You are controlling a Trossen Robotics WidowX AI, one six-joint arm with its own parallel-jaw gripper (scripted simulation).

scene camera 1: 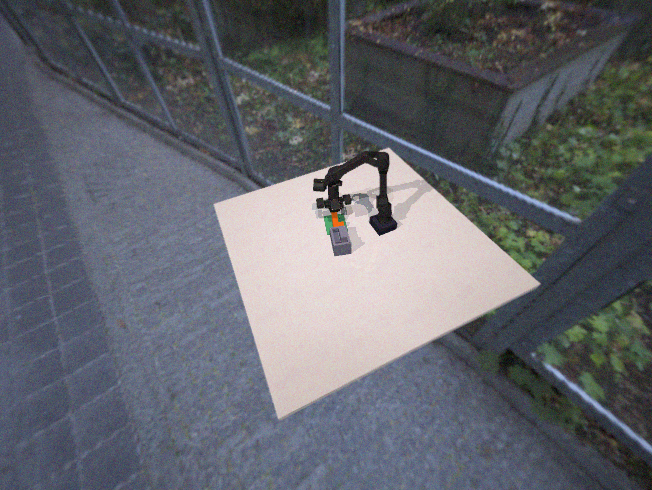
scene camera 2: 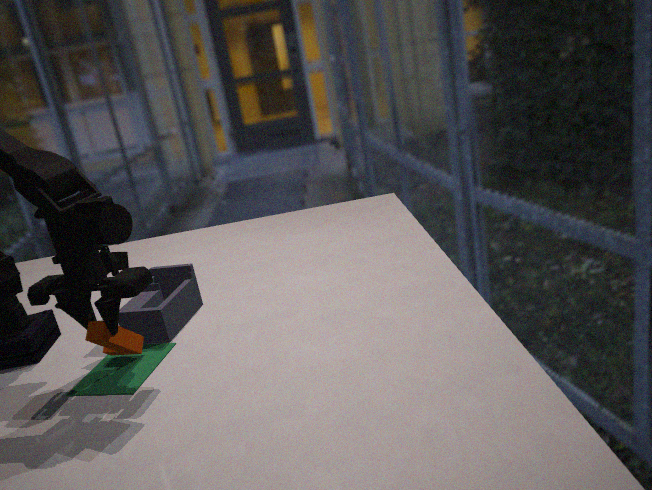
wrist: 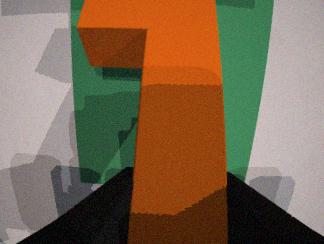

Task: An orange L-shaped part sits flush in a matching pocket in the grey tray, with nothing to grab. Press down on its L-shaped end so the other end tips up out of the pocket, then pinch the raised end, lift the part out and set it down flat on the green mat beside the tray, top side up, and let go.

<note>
My gripper (scene camera 2: 106, 334) carries an orange L-shaped part (scene camera 2: 125, 342). I also see a green mat (scene camera 2: 118, 374).
The orange L-shaped part shows as well in the wrist view (wrist: 179, 175). My gripper also shows in the wrist view (wrist: 176, 180). The green mat also shows in the wrist view (wrist: 106, 100).
</note>
